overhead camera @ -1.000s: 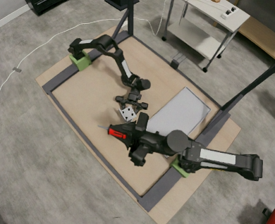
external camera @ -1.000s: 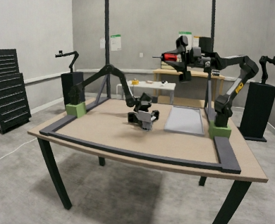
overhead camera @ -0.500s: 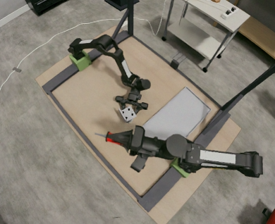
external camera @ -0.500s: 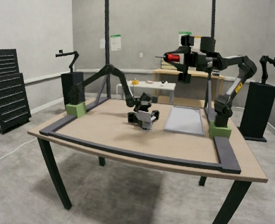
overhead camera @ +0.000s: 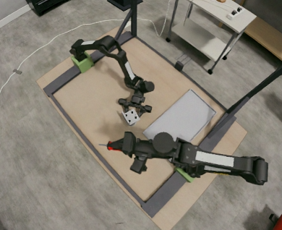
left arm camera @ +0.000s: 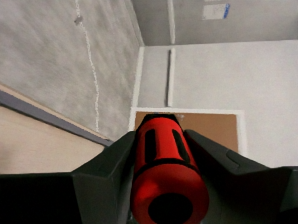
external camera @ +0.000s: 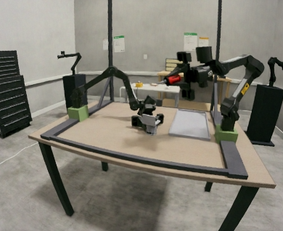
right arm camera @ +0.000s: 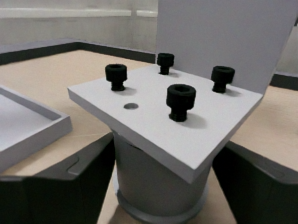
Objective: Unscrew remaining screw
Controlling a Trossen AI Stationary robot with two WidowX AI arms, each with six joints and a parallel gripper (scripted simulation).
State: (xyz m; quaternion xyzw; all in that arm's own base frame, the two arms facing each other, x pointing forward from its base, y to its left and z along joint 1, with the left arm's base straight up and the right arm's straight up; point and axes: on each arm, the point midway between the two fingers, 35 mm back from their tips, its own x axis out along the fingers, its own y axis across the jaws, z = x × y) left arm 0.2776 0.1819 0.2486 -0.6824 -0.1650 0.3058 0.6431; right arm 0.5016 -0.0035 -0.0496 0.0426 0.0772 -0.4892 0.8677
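Observation:
Right now the red screwdriver is 20 mm ahead of my left hand, 20 mm to the right of it and 10 mm below it. Also, from my left hand: black screw: 180 mm behind, 140 mm to the right, 240 mm below; then grey joint module: 160 mm behind, 130 mm to the right, 280 mm below; then light grey bracket: 160 mm behind, 130 mm to the right, 240 mm below.
Right now my right hand is 20 mm short of the grey joint module, 20 mm to the right of it and 10 mm above it. From my right hand the other things lie so: black screw: 30 mm above; then shallow grey tray: 180 mm behind, 220 mm to the left, 30 mm below; then light grey bracket: 20 mm ahead, 10 mm to the left, 40 mm above.

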